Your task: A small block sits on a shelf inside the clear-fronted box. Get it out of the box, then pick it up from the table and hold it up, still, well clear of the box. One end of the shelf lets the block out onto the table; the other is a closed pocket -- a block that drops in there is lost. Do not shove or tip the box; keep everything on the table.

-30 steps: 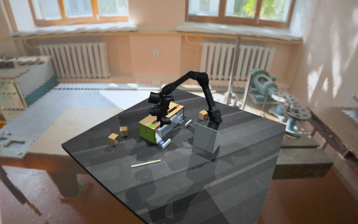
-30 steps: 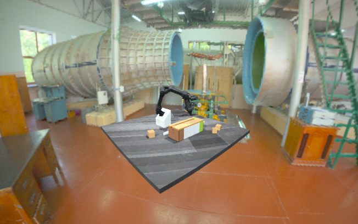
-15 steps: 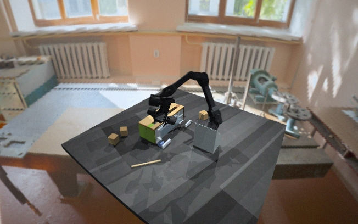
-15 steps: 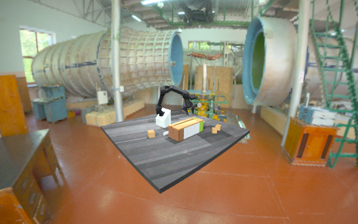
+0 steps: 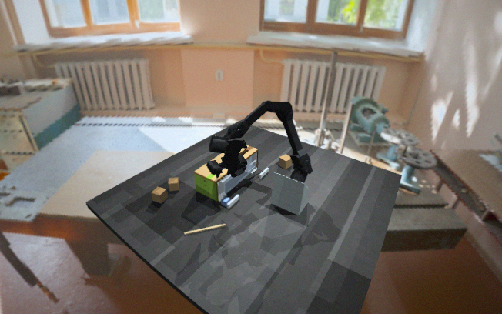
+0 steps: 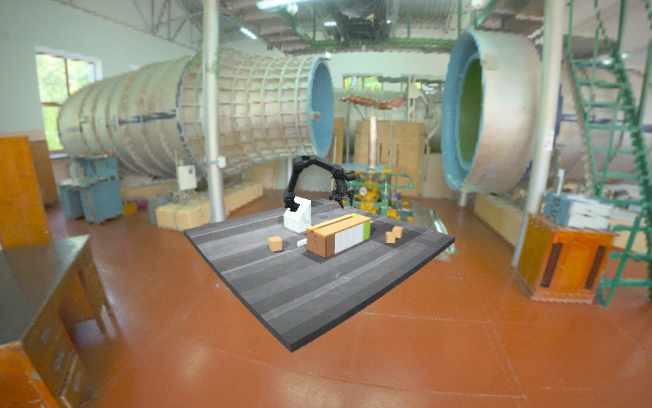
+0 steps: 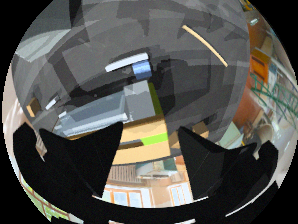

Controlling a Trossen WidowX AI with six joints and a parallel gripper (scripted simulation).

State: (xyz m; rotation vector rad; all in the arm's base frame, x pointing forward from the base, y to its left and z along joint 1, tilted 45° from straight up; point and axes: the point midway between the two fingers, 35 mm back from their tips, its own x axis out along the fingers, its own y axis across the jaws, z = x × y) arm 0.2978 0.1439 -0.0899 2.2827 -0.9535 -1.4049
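The small blue block is 15 cm below my gripper tip and 2 cm behind it. Also, from my gripper tip: thin stick 19 cm to the left, 16 cm below, 3 cm behind; then box 18 cm to the right, 10 cm below, 5 cm ahead.
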